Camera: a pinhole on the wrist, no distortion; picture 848 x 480 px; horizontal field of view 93.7 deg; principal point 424.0 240.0 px. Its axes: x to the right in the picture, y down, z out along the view. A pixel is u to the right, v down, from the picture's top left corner.
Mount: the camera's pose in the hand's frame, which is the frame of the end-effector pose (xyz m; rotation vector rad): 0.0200 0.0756 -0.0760 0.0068 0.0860 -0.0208
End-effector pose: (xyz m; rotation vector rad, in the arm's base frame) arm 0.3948 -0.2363 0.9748 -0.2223 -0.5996 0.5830
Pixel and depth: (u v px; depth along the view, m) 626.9 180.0 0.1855
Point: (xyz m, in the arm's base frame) 0.4028 -0.1224 1.1006
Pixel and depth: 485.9 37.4 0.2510
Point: 0.3718 -0.2312 1.1682
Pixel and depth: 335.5 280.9 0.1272
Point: 0.3257 -0.1608 0.9874
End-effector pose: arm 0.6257 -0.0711 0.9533 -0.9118 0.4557 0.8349
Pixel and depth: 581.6 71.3 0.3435
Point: 0.7982 0.1938 1.0106
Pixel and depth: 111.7 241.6 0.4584
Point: 0.3813 0.1700 1.3378
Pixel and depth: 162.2 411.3 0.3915
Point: 0.3106 0.2074 1.1471
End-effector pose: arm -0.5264 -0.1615 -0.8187 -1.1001 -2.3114 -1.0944
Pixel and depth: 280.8 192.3 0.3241
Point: -0.4515 0.0163 -1.0053
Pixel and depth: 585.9 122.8 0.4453
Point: -0.7211 0.2017 -0.9340
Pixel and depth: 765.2 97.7 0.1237
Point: -0.5901 -0.0537 -0.7488
